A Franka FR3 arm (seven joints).
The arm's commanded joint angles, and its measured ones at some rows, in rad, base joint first. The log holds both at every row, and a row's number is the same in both.
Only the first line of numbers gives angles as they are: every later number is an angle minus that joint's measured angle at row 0.
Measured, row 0:
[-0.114, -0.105, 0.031, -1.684, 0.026, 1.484, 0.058]
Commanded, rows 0 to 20:
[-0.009, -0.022, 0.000, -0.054, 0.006, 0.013, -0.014]
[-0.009, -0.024, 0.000, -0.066, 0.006, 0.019, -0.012]
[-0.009, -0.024, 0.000, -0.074, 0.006, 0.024, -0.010]
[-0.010, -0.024, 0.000, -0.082, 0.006, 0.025, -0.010]
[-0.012, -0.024, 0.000, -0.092, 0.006, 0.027, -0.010]
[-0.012, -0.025, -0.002, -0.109, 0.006, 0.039, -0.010]
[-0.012, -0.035, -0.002, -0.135, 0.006, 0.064, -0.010]
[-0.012, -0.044, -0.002, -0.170, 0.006, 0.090, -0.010]
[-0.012, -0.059, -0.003, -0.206, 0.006, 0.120, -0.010]
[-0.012, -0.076, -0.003, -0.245, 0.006, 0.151, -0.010]
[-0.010, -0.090, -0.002, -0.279, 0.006, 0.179, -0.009]
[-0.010, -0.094, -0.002, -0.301, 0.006, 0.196, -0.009]
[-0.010, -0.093, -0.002, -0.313, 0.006, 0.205, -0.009]
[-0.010, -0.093, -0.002, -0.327, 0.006, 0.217, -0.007]
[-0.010, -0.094, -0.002, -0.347, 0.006, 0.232, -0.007]
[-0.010, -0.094, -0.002, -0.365, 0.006, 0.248, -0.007]
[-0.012, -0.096, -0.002, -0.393, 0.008, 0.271, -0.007]
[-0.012, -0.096, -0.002, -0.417, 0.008, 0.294, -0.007]
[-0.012, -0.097, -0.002, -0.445, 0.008, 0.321, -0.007]
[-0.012, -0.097, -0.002, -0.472, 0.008, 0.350, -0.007]
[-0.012, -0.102, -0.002, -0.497, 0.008, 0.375, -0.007]
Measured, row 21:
[-0.001, -0.059, -0.006, -0.385, 0.000, 0.283, 0.000]
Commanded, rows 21 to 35:
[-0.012, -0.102, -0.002, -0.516, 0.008, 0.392, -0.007]
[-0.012, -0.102, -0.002, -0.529, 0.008, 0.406, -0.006]
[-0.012, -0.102, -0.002, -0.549, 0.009, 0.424, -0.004]
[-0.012, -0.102, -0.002, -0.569, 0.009, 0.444, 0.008]
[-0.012, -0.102, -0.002, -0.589, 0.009, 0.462, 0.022]
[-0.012, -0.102, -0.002, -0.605, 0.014, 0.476, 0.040]
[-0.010, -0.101, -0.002, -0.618, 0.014, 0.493, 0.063]
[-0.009, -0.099, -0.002, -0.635, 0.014, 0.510, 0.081]
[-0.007, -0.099, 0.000, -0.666, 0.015, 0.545, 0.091]
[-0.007, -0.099, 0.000, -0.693, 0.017, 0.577, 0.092]
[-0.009, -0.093, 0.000, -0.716, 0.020, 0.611, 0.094]
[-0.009, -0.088, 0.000, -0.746, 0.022, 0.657, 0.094]
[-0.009, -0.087, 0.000, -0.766, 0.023, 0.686, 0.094]
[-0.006, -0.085, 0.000, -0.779, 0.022, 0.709, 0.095]
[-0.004, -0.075, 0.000, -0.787, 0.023, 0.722, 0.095]
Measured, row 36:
[-0.002, -0.065, -0.006, -0.738, 0.001, 0.664, 0.086]
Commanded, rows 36 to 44:
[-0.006, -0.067, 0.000, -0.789, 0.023, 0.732, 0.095]
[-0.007, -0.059, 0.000, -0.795, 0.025, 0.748, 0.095]
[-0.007, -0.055, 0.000, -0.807, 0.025, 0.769, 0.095]
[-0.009, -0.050, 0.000, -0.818, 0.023, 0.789, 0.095]
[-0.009, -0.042, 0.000, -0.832, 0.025, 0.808, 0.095]
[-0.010, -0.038, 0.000, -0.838, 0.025, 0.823, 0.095]
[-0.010, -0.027, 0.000, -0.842, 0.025, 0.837, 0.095]
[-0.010, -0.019, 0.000, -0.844, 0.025, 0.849, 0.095]
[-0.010, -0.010, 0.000, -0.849, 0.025, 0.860, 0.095]
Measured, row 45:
[-0.002, -0.027, -0.006, -0.822, 0.004, 0.805, 0.091]
